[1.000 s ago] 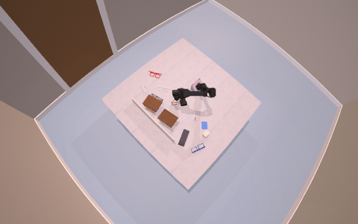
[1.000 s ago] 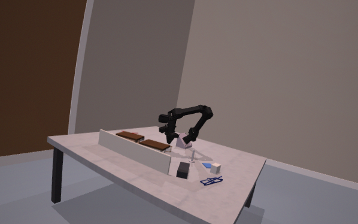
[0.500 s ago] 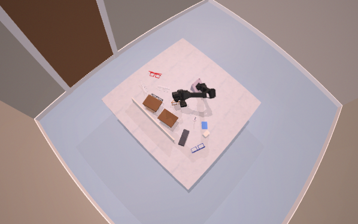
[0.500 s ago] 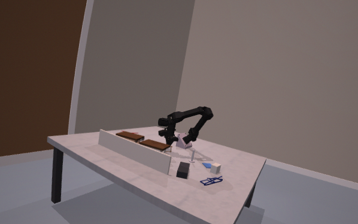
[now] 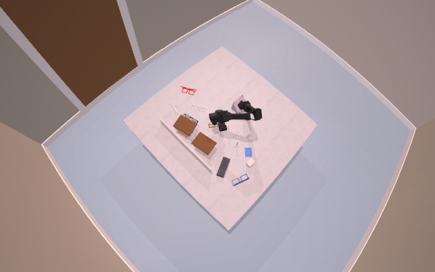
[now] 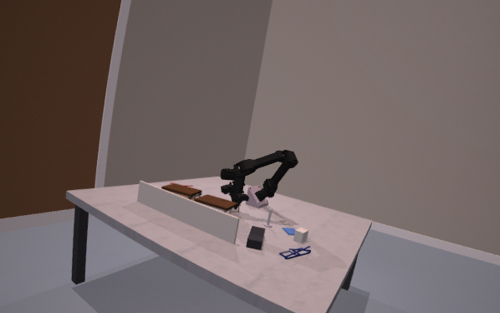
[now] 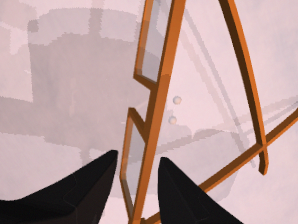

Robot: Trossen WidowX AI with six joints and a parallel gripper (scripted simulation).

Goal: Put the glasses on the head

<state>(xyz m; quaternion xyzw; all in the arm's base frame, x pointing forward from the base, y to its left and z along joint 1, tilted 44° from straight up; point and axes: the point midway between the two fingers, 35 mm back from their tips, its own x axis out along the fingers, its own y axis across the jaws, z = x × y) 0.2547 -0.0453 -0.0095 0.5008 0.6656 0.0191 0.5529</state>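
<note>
Right now my gripper tip is 60 mm short of the round base, 220 mm to the right of it and 10 mm below it. Also, from my gripper tip: dark box: 280 mm ahead, 250 mm to the left; long white board: 340 mm ahead, 100 mm to the right, 40 mm above; blue card: 40 mm ahead, 340 mm to the left, 20 mm below.
</note>
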